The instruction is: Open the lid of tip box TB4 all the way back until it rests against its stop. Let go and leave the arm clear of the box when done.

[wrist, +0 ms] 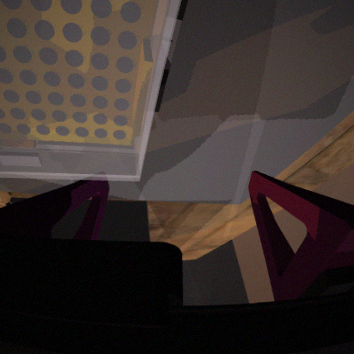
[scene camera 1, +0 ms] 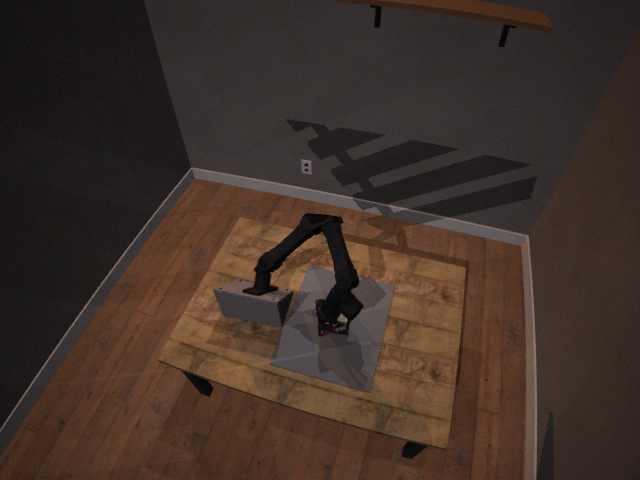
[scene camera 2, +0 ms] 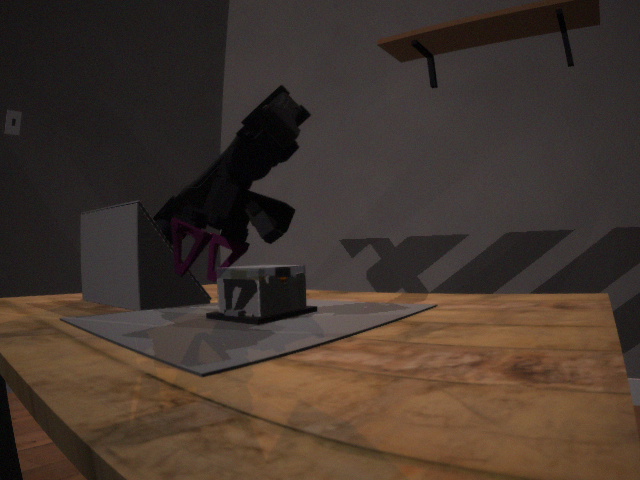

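Pixels of known places: gripper, fingertip midpoint: (wrist: 178,178) (scene camera 1: 319,325) (scene camera 2: 195,278); arm's base, origin of the base link: (scene camera 1: 261,290) (scene camera 2: 147,253).
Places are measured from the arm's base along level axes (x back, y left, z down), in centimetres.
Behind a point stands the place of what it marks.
Note:
Tip box TB4 (scene camera 2: 285,298) {z 7.3, x -35.8, y 4.8 cm} stands on the grey mat with a dark base under it. Its pale, clear lid (scene camera 2: 262,268) {z 2.5, x -36.4, y -0.4 cm} (wrist: 95,175) {z 2.4, x -28.3, y -0.5 cm} lies level and closed on top. Through the lid in the wrist view, the yellow tip rack (wrist: 64,92) with rows of grey round holes shows. A small dark and orange patch is on one side near the lid edge in the scene camera 2 view. My gripper (scene camera 2: 196,276) {z 3.9, x -26.8, y -5.6 cm} (wrist: 178,178) {z 3.9, x -26.8, y -5.6 cm} is open and empty. Its magenta fingers are beside the box near lid height, with one fingertip close to a lid corner; whether it touches cannot be told.
The grey mat (scene camera 1: 299,356) {z 10.1, x -22.8, y -17.8 cm} (scene camera 2: 180,356) {z 10.1, x -46.3, y -21.4 cm} lies on the wooden table (scene camera 1: 418,408) {z 10.4, x -71.5, y -24.1 cm} (scene camera 2: 413,397) {z 10.5, x -68.9, y -17.6 cm}. A grey wedge-shaped block (scene camera 1: 250,310) {z 0.6, x 0.5, y -9.7 cm} (scene camera 2: 109,258) {z 0.9, x -0.4, y -9.6 cm} carries the arm's base. The arm arches over the mat and hides much of the box in the scene camera 1 view. A shelf (scene camera 1: 465,11) (scene camera 2: 496,28) hangs on the wall.

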